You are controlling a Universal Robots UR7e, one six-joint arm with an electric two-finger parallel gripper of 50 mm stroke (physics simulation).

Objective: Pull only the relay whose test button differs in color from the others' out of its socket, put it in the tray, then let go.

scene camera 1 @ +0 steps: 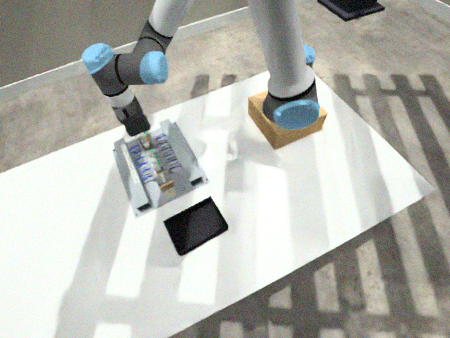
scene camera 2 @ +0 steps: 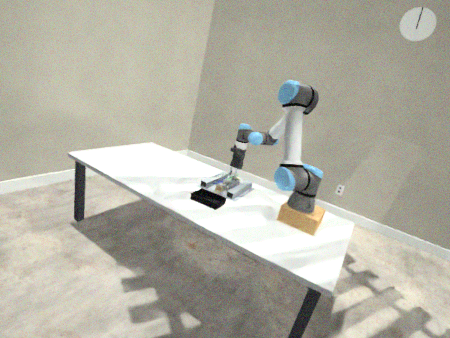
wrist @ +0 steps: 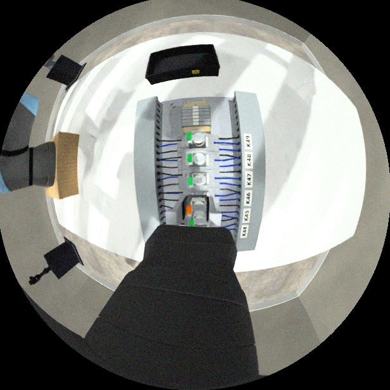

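Where they show: gripper, between the fingertips: [scene camera 1: 148,146] [scene camera 2: 232,177]; arm's base, origin of its link: [scene camera 2: 300,206].
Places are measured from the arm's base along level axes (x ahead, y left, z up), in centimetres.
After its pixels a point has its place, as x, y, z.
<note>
The relay with the orange test button [wrist: 197,205] is between my fingers in the wrist view, standing higher than the relays beside it. Whether its pins are fully clear of the socket is hidden. My gripper [scene camera 1: 144,138] @[49.1, -7.4, -2.4] [scene camera 2: 234,173] @[49.1, -7.4, -2.4] [wrist: 197,202] is shut on it, low above the back of the relay row. Relays with green test buttons [wrist: 199,158] sit in their sockets beside labels K47 to K49. Another green-button relay [wrist: 199,220] shows partly behind the held one. The black tray [scene camera 1: 204,240] @[42.4, 30.2, -6.6] [scene camera 2: 207,202] @[40.0, 29.9, -6.5] [wrist: 182,76] is empty, beyond the panel's terminal-block end.
Grey wire ducts [wrist: 146,165] [wrist: 251,120] flank the relay row, with blue and black wires between. A stack of terminal blocks [wrist: 196,116] stands at the row's tray end. The arm's base stands on a wooden block [scene camera 1: 287,137] @[3.2, 9.3, -4.0] [scene camera 2: 300,219] @[-4.0, 9.0, -3.0] [wrist: 67,167].
</note>
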